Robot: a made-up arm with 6 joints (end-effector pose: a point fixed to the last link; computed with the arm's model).
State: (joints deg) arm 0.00 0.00 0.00 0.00 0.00 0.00
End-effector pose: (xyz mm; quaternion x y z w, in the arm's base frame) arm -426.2 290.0 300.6 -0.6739 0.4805 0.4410 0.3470
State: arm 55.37 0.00 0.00 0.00 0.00 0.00
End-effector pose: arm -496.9 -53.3 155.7 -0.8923 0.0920 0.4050 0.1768
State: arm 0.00 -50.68 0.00 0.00 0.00 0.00
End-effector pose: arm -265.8 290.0 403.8 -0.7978 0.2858 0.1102 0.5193
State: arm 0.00 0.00 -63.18 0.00 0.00 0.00
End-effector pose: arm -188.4 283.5 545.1 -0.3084 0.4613 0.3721 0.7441
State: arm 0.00 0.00 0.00 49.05 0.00 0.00
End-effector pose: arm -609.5 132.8 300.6 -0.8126 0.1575 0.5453 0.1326
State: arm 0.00 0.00 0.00 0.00 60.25 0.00
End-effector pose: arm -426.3 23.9 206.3 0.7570 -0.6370 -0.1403 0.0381
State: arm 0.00 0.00 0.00 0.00 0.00 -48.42
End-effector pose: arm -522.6 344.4 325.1 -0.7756 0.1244 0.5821 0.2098
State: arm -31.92 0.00 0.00 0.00 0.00 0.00
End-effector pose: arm -244.3 405.8 362.8 -0.4730 0.6594 0.4155 0.4109
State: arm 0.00 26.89 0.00 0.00 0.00 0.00
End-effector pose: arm -529.3 290.0 311.4 -0.5529 0.5481 0.5856 0.2258
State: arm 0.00 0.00 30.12 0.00 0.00 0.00
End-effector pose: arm -522.8 170.8 229.2 -0.7825 0.4382 0.4277 0.1127
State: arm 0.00 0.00 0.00 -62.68 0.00 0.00
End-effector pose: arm -134.3 210.5 300.6 -0.3256 0.7609 0.1962 0.5258
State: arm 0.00 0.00 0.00 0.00 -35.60 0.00
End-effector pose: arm -426.2 356.1 459.4 -0.5356 0.3227 0.5668 0.5365
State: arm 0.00 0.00 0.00 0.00 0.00 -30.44
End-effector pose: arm -481.9 334.4 315.0 -0.7533 0.2628 0.5407 0.2666
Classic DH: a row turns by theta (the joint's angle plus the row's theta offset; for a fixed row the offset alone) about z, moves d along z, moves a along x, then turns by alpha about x. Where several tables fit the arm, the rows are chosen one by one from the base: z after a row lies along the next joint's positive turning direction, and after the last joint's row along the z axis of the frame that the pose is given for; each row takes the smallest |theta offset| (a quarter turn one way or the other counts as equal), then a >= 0, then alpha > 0; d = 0 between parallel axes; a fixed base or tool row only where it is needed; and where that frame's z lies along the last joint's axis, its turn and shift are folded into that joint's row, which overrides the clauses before.
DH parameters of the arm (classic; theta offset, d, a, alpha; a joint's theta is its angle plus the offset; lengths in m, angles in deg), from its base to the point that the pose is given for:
base (fixed): -11.86 0.2825 -0.1146 22.46
joint 1: 12.8 0.2882 -0.3214 -111.96
joint 2: -40.77 0.118 0.0273 80.92
joint 3: 81.22 -0.1289 -0.0029 46.32
joint 4: 12.6 0.0307 0.0651 -90
joint 5: -1.07 0.1491 0.1279 -76.3
joint 6: 79.62 0.1347 0.1237 64.06
tool (fixed): 72.99 0.0686 0 0

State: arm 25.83 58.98 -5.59 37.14 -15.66 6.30
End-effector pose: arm -722.5 0.5 444.6 0.4583 -0.2985 -0.8372 0.0035
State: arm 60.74 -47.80 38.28 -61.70 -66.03 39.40
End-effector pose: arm -477.7 59.0 492.0 -0.4463 -0.1312 0.4853 0.7403
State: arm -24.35 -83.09 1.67 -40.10 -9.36 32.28
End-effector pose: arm -72.0 225.3 723.1 -0.2522 0.3583 -0.1911 0.8783
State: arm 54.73 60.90 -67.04 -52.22 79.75 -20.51
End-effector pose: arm -535.1 -149.0 124.6 0.2376 -0.8412 -0.4031 0.2710
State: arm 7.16 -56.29 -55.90 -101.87 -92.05 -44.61
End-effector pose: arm -488.4 -272.6 842.0 0.1612 -0.1826 -0.4108 0.8786
